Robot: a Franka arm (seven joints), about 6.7 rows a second.
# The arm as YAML. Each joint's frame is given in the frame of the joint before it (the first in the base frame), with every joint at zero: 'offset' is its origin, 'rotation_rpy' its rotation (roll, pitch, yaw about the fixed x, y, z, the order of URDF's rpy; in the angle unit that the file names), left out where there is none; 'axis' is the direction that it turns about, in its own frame. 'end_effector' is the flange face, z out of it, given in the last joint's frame.
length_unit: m
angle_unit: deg
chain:
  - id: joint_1
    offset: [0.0, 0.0, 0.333]
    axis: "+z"
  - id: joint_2
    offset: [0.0, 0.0, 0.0]
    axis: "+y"
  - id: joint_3
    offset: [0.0, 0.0, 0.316]
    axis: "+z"
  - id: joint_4
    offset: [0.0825, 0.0, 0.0]
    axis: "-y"
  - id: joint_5
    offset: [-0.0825, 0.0, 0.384]
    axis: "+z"
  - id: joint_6
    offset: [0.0, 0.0, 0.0]
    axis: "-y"
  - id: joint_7
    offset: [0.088, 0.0, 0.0]
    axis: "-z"
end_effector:
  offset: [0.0, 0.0, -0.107]
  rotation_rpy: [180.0, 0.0, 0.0]
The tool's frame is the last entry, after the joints.
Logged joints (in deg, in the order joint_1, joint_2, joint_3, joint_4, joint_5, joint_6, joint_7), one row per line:
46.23 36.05 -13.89 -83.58 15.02 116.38 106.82
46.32 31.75 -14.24 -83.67 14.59 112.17 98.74
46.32 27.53 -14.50 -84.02 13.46 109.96 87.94
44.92 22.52 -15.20 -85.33 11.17 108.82 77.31
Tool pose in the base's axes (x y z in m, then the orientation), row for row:
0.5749 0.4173 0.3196 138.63 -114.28 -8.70
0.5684 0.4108 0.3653 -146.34 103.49 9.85
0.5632 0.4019 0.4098 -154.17 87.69 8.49
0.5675 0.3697 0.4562 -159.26 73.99 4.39
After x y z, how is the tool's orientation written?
As a rotation vector, in degrees.
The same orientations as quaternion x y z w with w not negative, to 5 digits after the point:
0.77071 -0.63534 -0.04837 0.00112
-0.81523 0.57652 0.05487 0.00431
-0.86804 0.49373 0.04780 0.02123
-0.90597 0.42090 0.02497 0.03784

